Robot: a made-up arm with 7 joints. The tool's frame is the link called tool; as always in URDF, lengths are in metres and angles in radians. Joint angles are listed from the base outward.
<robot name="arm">
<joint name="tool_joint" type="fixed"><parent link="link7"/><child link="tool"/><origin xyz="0 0 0" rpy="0 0 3.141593"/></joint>
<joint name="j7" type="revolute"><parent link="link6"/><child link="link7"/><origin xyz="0 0 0" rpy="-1.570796 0 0"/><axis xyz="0 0 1"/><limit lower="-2.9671" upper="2.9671"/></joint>
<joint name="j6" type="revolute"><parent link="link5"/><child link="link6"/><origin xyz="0 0 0" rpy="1.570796 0 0"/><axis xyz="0 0 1"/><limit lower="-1.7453" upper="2.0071"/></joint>
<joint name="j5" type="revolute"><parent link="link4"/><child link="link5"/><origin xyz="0.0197 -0.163 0" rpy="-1.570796 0 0"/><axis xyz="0 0 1"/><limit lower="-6.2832" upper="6.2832"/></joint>
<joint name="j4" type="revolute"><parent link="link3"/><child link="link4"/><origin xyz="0 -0.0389 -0.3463" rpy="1.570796 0 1.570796"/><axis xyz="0 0 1"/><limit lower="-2.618" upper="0.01"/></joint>
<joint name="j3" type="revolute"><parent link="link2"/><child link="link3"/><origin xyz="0 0 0" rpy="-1.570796 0 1.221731"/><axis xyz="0 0 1"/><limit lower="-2.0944" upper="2.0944"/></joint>
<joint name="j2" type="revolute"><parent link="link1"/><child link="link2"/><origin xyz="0 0 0" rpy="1.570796 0 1.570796"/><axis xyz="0 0 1"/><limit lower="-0.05" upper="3.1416"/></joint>
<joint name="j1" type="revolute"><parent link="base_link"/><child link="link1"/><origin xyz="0 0 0" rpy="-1.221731 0 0"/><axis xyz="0 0 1"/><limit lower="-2.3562" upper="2.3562"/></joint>
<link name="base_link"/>
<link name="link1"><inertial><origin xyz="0.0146 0.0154 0.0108"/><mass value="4.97"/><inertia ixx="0.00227" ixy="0" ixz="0" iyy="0.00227" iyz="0" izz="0.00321"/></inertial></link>
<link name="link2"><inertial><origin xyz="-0.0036 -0.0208 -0.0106"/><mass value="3.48"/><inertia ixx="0.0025" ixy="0" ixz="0" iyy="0.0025" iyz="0" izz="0.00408"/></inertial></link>
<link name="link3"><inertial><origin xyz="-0.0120 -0.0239 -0.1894"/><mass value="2.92"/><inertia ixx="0.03" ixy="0" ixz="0" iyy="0.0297" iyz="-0.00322" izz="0.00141"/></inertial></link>
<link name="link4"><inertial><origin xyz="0.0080 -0.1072 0.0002"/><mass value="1.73"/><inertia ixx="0.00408" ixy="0.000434" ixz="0" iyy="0.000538" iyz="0" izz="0.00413"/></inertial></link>
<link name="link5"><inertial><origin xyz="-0.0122 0.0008 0.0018"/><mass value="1.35"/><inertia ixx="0.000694" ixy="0" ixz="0" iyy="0.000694" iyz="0" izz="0.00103"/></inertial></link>
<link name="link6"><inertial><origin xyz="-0.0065 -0.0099 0.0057"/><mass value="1.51"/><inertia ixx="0.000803" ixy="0" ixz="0" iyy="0.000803" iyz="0" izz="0.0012"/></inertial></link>
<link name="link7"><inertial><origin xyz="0.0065 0.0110 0.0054"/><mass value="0.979"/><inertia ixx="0.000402" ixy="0" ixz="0" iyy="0.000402" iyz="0" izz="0.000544"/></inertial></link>
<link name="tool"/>
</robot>
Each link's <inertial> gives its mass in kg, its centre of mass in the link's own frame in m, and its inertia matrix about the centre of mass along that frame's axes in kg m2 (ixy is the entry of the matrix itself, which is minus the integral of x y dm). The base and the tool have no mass. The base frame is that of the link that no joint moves.
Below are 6 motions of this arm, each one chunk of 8 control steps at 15 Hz.
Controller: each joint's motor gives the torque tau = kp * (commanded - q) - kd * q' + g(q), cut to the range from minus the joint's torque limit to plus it. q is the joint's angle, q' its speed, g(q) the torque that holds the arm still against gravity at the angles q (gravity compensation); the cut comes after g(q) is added. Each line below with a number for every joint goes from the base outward.
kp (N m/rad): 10 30 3.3 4 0.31 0.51 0.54
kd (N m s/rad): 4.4 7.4 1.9 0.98 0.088 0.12 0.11
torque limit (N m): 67 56 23 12 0.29 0.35 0.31
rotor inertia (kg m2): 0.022 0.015 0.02 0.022 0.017 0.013 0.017
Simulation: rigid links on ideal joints. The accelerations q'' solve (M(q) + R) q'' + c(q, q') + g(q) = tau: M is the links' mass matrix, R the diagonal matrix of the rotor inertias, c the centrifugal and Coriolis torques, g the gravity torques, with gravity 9.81 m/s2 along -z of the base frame. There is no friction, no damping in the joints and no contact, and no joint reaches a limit. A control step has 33 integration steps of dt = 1/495 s. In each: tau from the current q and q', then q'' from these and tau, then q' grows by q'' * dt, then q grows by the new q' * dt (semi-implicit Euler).
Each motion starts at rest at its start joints. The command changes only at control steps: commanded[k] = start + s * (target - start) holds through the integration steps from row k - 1 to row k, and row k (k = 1, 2, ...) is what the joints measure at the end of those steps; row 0 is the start. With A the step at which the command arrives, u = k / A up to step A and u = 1 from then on. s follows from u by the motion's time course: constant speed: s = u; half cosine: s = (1 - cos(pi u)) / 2; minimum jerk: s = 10 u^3 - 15 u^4 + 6 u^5; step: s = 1 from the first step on.
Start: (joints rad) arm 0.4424 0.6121 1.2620 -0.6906 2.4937 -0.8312 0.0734
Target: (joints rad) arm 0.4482 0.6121 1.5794 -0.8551 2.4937 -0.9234 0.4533
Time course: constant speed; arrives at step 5
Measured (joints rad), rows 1 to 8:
1: 0.4416 0.6110 1.2670 -0.6940 2.4933 -0.8325 0.0777
2: 0.4402 0.6090 1.2777 -0.7024 2.4928 -0.8367 0.0928
3: 0.4384 0.6066 1.2934 -0.7154 2.4926 -0.8443 0.1216
4: 0.4363 0.6043 1.3139 -0.7326 2.4928 -0.8552 0.1647
5: 0.4342 0.6023 1.3387 -0.7535 2.4936 -0.8688 0.2209
6: 0.4330 0.6019 1.3627 -0.7743 2.4952 -0.8834 0.2835
7: 0.4327 0.6031 1.3849 -0.7931 2.4973 -0.8966 0.3435
8: 0.4332 0.6053 1.4054 -0.8097 2.4993 -0.9073 0.3952

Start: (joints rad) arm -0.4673 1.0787 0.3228 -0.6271 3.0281 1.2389 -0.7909
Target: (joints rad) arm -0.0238 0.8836 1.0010 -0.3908 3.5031 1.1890 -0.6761
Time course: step
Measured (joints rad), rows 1 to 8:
1: -0.4571 1.0571 0.3956 -0.6467 3.0366 1.2340 -0.7829
2: -0.4346 1.0308 0.4668 -0.6583 3.0731 1.2268 -0.7651
3: -0.4060 1.0053 0.5258 -0.6501 3.1288 1.2200 -0.7435
4: -0.3734 0.9815 0.5760 -0.6253 3.1949 1.2136 -0.7220
5: -0.3380 0.9597 0.6197 -0.5893 3.2641 1.2076 -0.7030
6: -0.3010 0.9398 0.6582 -0.5472 3.3309 1.2018 -0.6875
7: -0.2633 0.9218 0.6928 -0.5033 3.3915 1.1962 -0.6760
8: -0.2261 0.9059 0.7240 -0.4606 3.4433 1.1910 -0.6681

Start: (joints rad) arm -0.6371 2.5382 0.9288 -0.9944 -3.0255 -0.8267 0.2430
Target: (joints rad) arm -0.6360 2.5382 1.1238 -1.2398 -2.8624 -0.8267 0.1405
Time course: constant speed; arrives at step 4
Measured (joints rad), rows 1 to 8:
1: -0.6369 2.5367 0.9325 -0.9997 -3.0243 -0.8271 0.2414
2: -0.6369 2.5337 0.9401 -1.0138 -3.0196 -0.8280 0.2361
3: -0.6369 2.5300 0.9515 -1.0370 -3.0098 -0.8294 0.2264
4: -0.6366 2.5263 0.9663 -1.0683 -2.9942 -0.8309 0.2121
5: -0.6362 2.5245 0.9807 -1.1019 -2.9738 -0.8320 0.1951
6: -0.6353 2.5252 0.9943 -1.1332 -2.9513 -0.8322 0.1782
7: -0.6342 2.5275 1.0071 -1.1612 -2.9288 -0.8317 0.1630
8: -0.6331 2.5308 1.0192 -1.1855 -2.9079 -0.8305 0.1504

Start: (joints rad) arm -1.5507 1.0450 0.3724 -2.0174 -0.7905 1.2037 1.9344
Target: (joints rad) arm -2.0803 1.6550 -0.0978 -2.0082 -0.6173 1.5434 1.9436
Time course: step
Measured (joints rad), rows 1 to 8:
1: -1.5508 1.1280 0.2684 -2.0077 -0.7831 1.2348 1.9357
2: -1.5881 1.2303 0.1647 -1.9907 -0.7699 1.2817 1.9328
3: -1.6462 1.3204 0.0956 -1.9728 -0.7535 1.3317 1.9277
4: -1.7096 1.3972 0.0558 -1.9568 -0.7349 1.3810 1.9232
5: -1.7707 1.4616 0.0377 -1.9442 -0.7153 1.4272 1.9208
6: -1.8265 1.5148 0.0341 -1.9359 -0.6956 1.4684 1.9210
7: -1.8759 1.5581 0.0391 -1.9324 -0.6765 1.5032 1.9237
8: -1.9188 1.5926 0.0482 -1.9336 -0.6588 1.5310 1.9283

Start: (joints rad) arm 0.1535 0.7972 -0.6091 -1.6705 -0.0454 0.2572 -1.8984
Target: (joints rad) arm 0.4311 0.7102 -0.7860 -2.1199 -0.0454 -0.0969 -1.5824
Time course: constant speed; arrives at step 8
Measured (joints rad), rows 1 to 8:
1: 0.1550 0.7964 -0.6073 -1.6740 -0.0451 0.2548 -1.8960
2: 0.1591 0.7945 -0.6044 -1.6852 -0.0440 0.2469 -1.8879
3: 0.1662 0.7914 -0.6018 -1.7057 -0.0420 0.2316 -1.8727
4: 0.1763 0.7868 -0.6004 -1.7354 -0.0394 0.2088 -1.8501
5: 0.1893 0.7806 -0.6012 -1.7733 -0.0365 0.1789 -1.8210
6: 0.2049 0.7727 -0.6047 -1.8179 -0.0337 0.1430 -1.7864
7: 0.2232 0.7634 -0.6113 -1.8676 -0.0313 0.1024 -1.7478
8: 0.2439 0.7527 -0.6212 -1.9208 -0.0297 0.0583 -1.7065

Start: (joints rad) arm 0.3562 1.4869 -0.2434 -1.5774 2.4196 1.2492 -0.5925
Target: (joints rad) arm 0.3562 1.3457 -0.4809 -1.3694 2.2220 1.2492 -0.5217
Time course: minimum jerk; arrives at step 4
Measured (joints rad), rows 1 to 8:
1: 0.3554 1.4855 -0.2429 -1.5755 2.4187 1.2495 -0.5920
2: 0.3509 1.4779 -0.2411 -1.5650 2.4132 1.2508 -0.5886
3: 0.3423 1.4621 -0.2414 -1.5411 2.3992 1.2527 -0.5802
4: 0.3335 1.4426 -0.2482 -1.5086 2.3775 1.2533 -0.5674
5: 0.3281 1.4237 -0.2615 -1.4754 2.3515 1.2522 -0.5531
6: 0.3268 1.4067 -0.2792 -1.4455 2.3244 1.2499 -0.5397
7: 0.3285 1.3919 -0.2997 -1.4206 2.2985 1.2473 -0.5287
8: 0.3323 1.3792 -0.3213 -1.4010 2.2751 1.2451 -0.5207

